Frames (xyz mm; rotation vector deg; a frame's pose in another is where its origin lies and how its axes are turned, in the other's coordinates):
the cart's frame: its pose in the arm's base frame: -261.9 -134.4 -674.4 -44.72 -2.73 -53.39
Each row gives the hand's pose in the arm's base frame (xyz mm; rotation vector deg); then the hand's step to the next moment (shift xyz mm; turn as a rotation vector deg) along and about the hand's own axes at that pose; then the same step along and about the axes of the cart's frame.
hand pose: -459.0 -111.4 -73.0 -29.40 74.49 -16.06
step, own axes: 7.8 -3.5 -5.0 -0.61 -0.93 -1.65
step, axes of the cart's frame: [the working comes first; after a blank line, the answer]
step, axes of the arm's base frame: -2.5 -7.7 -5.7 -1.66 -0.84 0.69

1.8 -1.2 -9.7 -0.19 -1.92 -0.49
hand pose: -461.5 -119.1 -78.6 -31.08 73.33 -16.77
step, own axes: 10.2 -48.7 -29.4 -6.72 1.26 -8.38
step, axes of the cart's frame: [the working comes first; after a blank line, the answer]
step, axes of the arm's base frame: -21.0 -52.4 12.2 -9.98 2.55 3.31

28.2 -40.8 -29.6 -6.75 -8.37 1.16
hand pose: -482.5 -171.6 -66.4 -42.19 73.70 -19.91
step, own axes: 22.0 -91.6 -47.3 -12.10 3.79 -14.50
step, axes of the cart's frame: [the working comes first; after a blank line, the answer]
step, axes of the arm's base frame: -24.2 -94.4 40.2 -17.65 5.88 4.99

65.8 -74.0 -36.2 -13.21 -13.83 2.28
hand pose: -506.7 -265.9 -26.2 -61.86 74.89 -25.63
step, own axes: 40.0 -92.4 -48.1 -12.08 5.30 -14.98
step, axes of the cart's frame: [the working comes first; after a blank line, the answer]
step, axes of the arm's base frame: -6.6 -93.9 59.8 -18.53 6.40 3.78

83.3 -72.4 -16.5 -14.55 -13.59 1.47
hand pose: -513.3 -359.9 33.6 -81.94 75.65 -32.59
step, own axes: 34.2 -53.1 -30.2 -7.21 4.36 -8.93
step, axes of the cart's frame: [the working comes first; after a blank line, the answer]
step, axes of the arm's base frame: 4.9 -51.4 47.3 -11.54 4.03 1.18

56.0 -41.8 4.0 -9.51 -7.76 0.08
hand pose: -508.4 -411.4 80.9 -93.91 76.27 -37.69
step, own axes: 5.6 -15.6 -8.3 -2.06 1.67 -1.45
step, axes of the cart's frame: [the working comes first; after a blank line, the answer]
step, axes of the arm's base frame: 2.0 -7.6 16.8 -2.58 1.48 -0.54

12.6 -10.9 8.1 -2.82 -1.07 -0.21
